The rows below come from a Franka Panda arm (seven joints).
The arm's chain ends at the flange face. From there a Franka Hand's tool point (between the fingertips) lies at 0.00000 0.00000 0.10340 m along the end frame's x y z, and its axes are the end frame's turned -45 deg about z.
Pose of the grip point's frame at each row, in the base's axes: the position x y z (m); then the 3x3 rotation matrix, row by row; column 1 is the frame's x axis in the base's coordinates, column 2 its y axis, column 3 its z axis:
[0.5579, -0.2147, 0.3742], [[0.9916, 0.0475, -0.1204], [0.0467, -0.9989, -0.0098], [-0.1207, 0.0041, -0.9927]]
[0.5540, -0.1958, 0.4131], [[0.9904, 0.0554, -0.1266], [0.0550, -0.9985, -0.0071], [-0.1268, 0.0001, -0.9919]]
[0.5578, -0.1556, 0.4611], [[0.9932, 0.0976, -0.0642], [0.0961, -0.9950, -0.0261], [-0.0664, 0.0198, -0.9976]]
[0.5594, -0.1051, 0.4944], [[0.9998, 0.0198, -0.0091], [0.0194, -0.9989, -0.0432], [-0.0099, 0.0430, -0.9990]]
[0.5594, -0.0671, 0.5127], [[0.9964, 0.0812, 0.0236], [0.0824, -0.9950, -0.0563], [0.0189, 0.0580, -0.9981]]
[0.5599, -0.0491, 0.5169], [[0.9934, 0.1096, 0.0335], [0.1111, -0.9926, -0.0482], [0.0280, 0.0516, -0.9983]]
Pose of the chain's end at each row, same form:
[0.5703, -0.2137, 0.4768], [[0.7348, -0.6676, -0.1204], [-0.6733, -0.7394, -0.0098], [-0.0824, 0.0882, -0.9927]]
[0.5671, -0.1951, 0.5157], [[0.7395, -0.6611, -0.1266], [-0.6672, -0.7449, -0.0071], [-0.0896, 0.0897, -0.9919]]
[0.5644, -0.1529, 0.5643], [[0.7713, -0.6333, -0.0642], [-0.6356, -0.7715, -0.0261], [-0.0330, 0.0610, -0.9976]]
[0.5603, -0.1006, 0.5977], [[0.7210, -0.6930, -0.0091], [-0.6926, -0.7200, -0.0432], [0.0234, 0.0374, -0.9990]]
[0.5570, -0.0613, 0.6159], [[0.7620, -0.6471, 0.0236], [-0.6453, -0.7618, -0.0563], [0.0544, 0.0276, -0.9981]]
[0.5564, -0.0441, 0.6201], [[0.7799, -0.6249, 0.0335], [-0.6233, -0.7804, -0.0482], [0.0563, 0.0167, -0.9983]]

